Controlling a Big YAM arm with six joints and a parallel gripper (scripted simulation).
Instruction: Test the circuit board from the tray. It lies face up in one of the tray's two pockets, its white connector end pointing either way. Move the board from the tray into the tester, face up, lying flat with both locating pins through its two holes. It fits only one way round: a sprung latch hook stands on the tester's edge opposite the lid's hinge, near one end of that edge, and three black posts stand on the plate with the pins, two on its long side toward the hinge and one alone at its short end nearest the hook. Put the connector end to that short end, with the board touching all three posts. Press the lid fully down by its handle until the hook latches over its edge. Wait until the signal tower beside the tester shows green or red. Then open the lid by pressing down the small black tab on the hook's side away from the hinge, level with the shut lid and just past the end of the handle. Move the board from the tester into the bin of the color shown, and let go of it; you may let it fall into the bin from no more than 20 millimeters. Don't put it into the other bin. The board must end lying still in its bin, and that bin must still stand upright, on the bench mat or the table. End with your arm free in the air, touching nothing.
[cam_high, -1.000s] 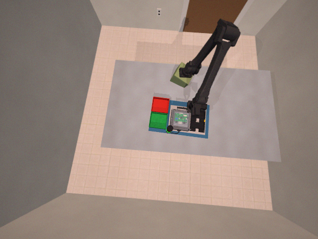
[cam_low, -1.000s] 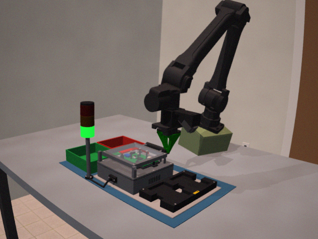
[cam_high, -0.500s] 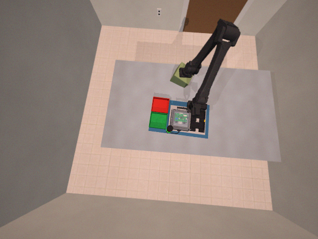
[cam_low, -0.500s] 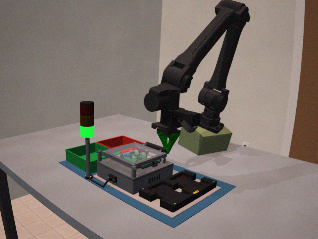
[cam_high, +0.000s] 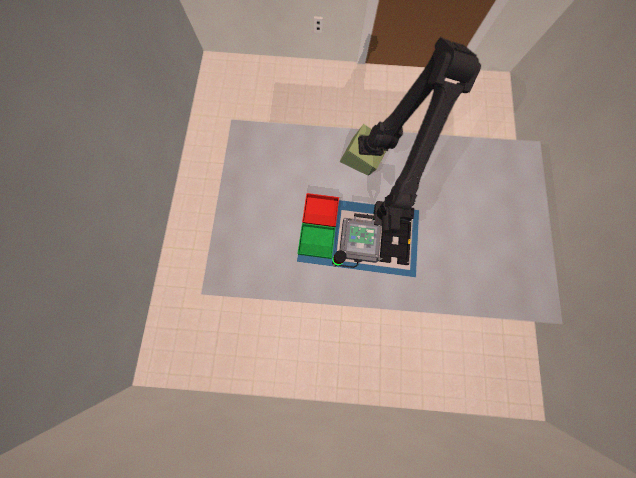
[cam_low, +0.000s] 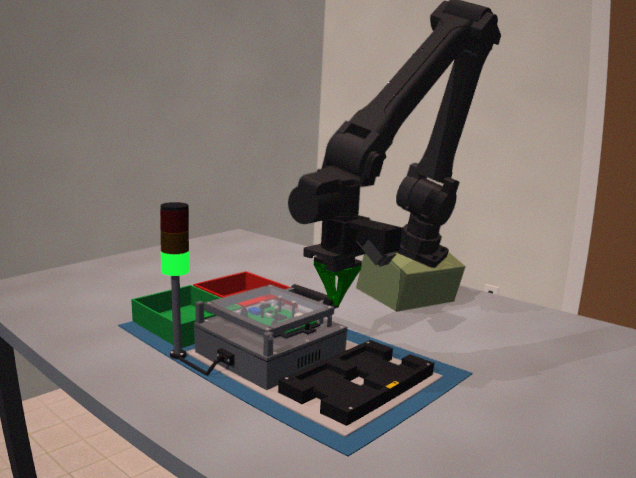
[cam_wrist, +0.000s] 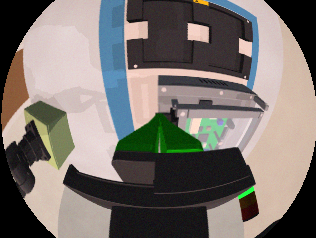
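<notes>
The latch hook lies 10 mm below my hand and 10 mm ahead of it. From my hand the other things lie so: tester plate 70 mm to the right, 70 mm ahead, 30 mm below; then red bin 250 mm to the right, 80 mm below, 80 mm behind; then clear lid 70 mm to the right, 60 mm ahead, 10 mm below.
</notes>
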